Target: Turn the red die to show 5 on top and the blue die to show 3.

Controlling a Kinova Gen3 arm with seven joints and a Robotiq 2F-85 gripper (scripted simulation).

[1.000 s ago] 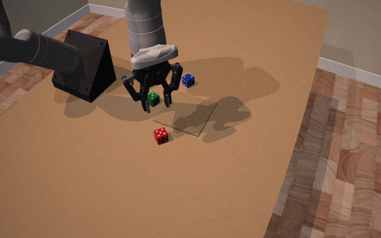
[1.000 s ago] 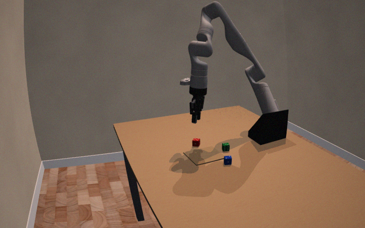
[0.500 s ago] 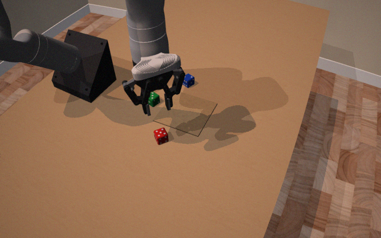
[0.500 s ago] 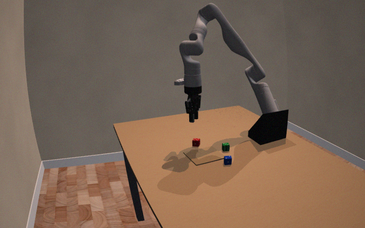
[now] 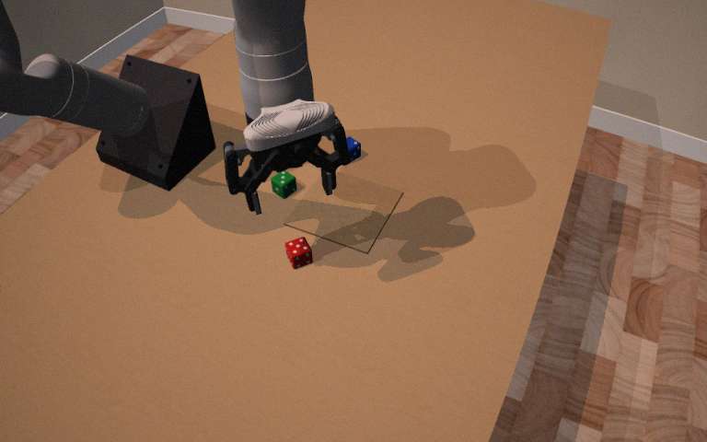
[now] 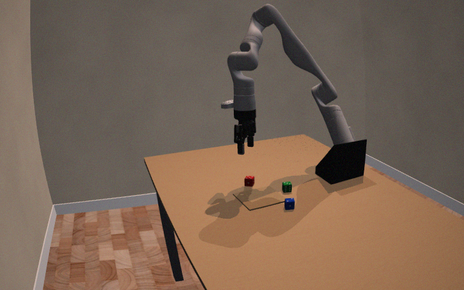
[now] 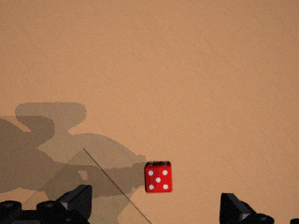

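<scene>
Now: hand 120 mm above the red die, 10 mm to the right of it and 10 mm past it. The rest, counted from my hand: thin tan mat (130 mm to the left, 130 mm below, 20 mm behind); blue die (230 mm to the left, 120 mm below, 80 mm behind); green die (120 mm below, 120 mm behind, 100 mm to the left).
</scene>
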